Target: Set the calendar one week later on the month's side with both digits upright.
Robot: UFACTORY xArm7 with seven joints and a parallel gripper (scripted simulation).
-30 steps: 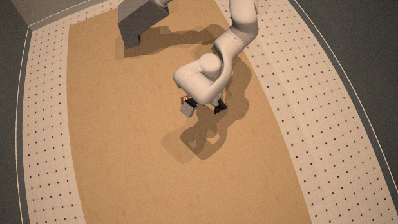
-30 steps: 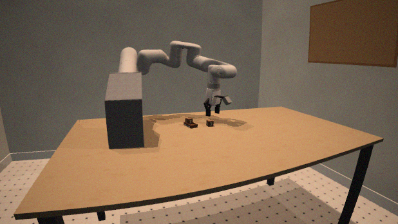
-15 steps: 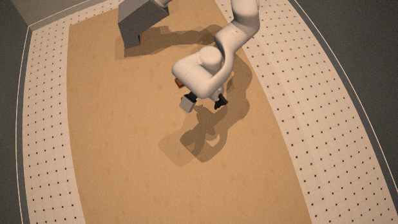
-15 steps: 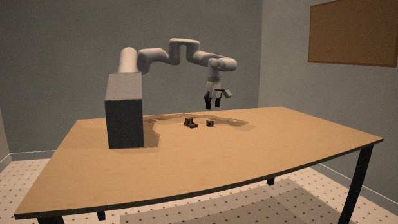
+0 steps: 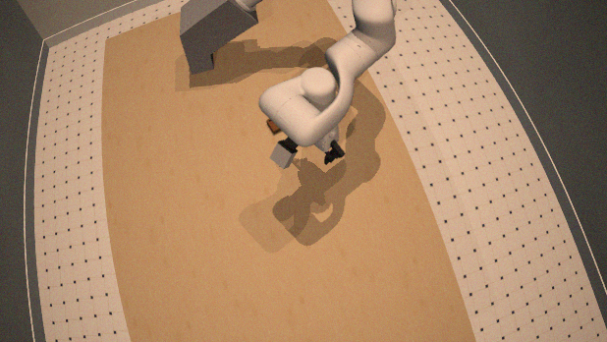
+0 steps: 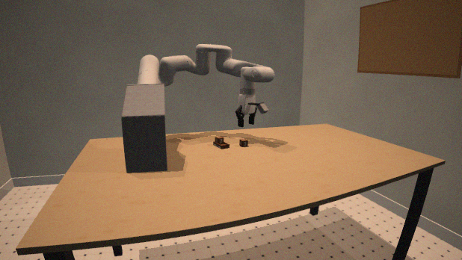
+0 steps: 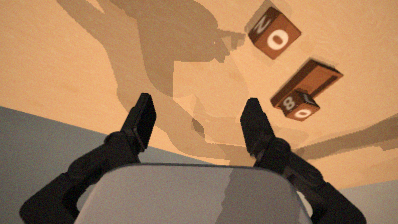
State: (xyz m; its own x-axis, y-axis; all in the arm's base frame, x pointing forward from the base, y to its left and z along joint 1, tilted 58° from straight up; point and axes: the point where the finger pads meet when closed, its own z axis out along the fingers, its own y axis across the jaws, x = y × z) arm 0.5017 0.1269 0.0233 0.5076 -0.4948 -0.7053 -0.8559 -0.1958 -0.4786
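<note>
My gripper is now 150 mm past the brown tray, 50 mm to the left of it and 90 mm above it.
</note>
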